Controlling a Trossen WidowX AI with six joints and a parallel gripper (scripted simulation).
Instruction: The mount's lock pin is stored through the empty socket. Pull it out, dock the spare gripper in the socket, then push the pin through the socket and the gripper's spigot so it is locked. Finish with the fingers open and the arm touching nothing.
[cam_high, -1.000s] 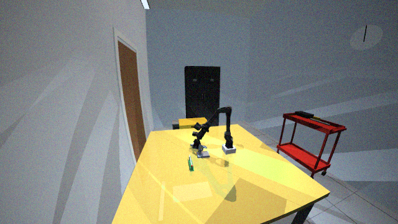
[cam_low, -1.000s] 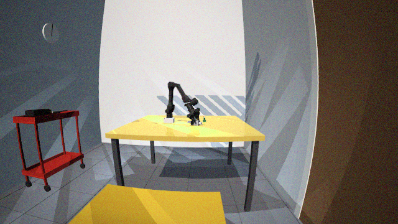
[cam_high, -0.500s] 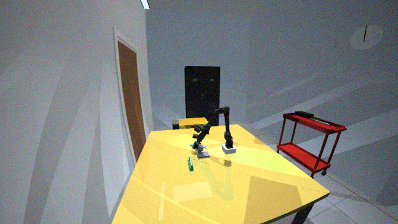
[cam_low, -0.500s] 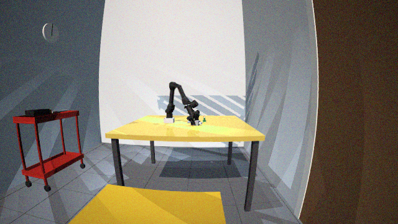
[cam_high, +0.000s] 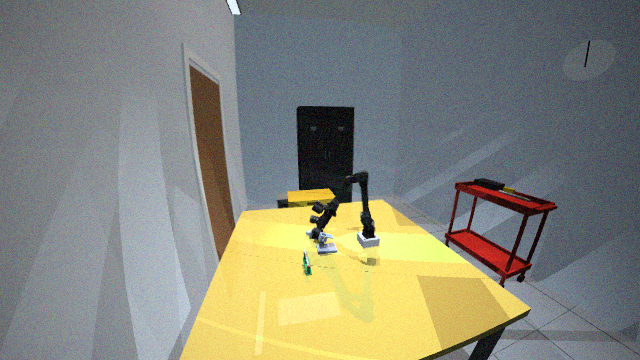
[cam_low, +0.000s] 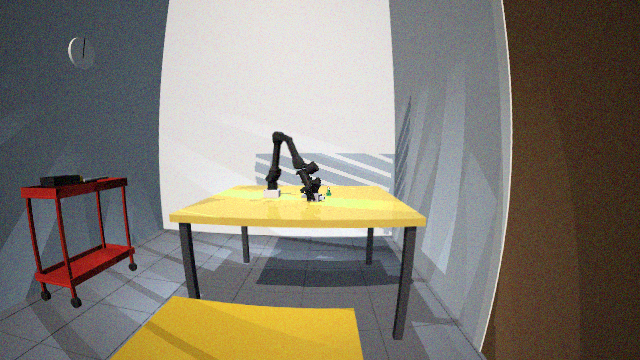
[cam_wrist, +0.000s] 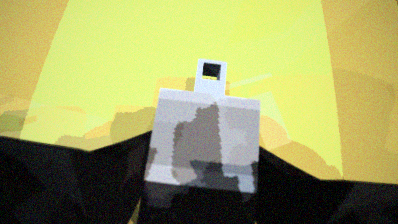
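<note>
Right now the mount is 16 cm to the left of my gripper tip, 4 cm above it and 3 cm behind it. The rest, counted from my gripper tip: green bracket 27 cm to the left, 10 cm ahead, 2 cm above; spare gripper 2 cm above.
</note>
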